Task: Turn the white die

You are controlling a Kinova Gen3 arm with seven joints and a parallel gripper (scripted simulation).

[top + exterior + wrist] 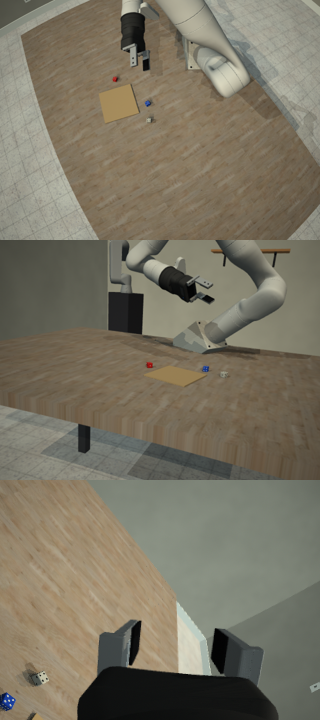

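My hand is 90 mm short of the red die, 140 mm to the left of it and 240 mm above it. Also, from my hand: white die 20 mm ahead, 90 mm to the left, 240 mm below; then tan mat 110 mm ahead, 30 mm to the right, 250 mm below; then blue die 20 mm to the left, 240 mm below.
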